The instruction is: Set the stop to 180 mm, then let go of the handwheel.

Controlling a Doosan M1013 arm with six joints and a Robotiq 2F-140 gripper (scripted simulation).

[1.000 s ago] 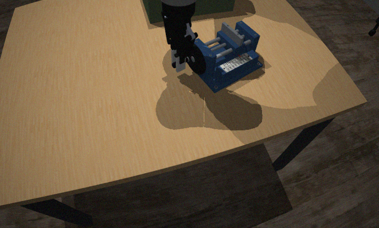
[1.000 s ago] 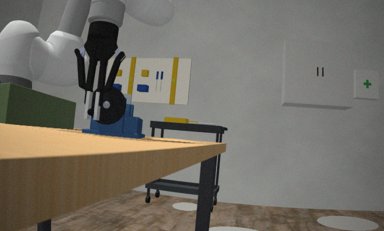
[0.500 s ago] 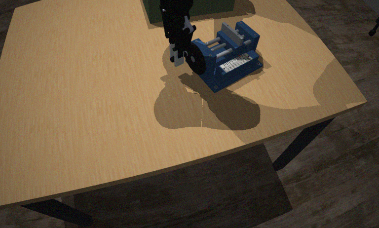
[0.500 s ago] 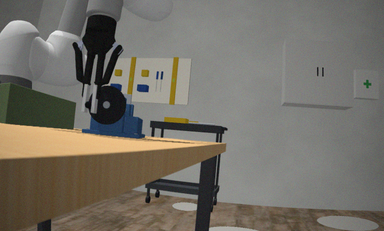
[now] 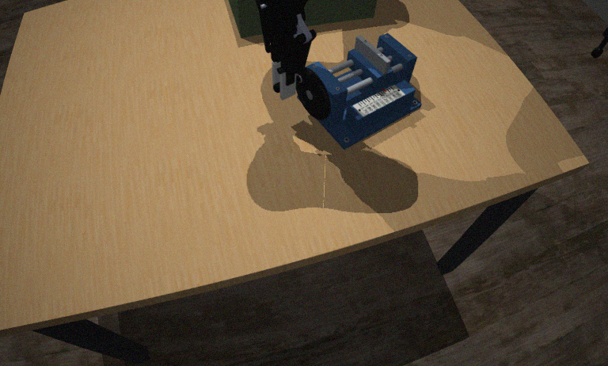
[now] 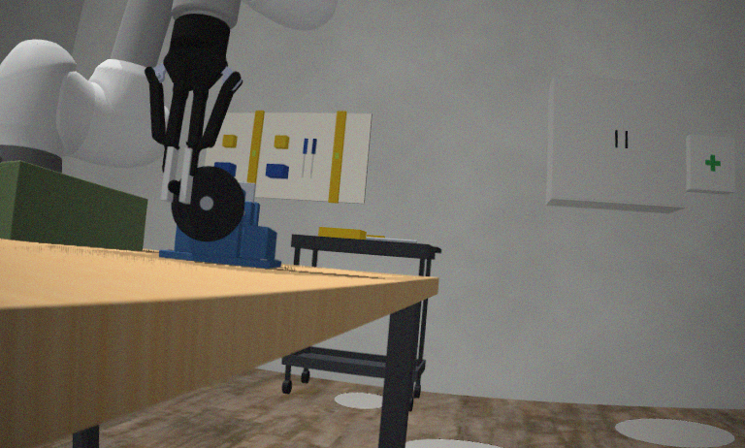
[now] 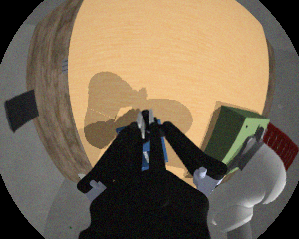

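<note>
The handwheel is 2 cm to the left of my hand and 2 cm below it. From my hand the other things lie so: stop plate 17 cm to the left, 1 cm below, 1 cm ahead.
</note>
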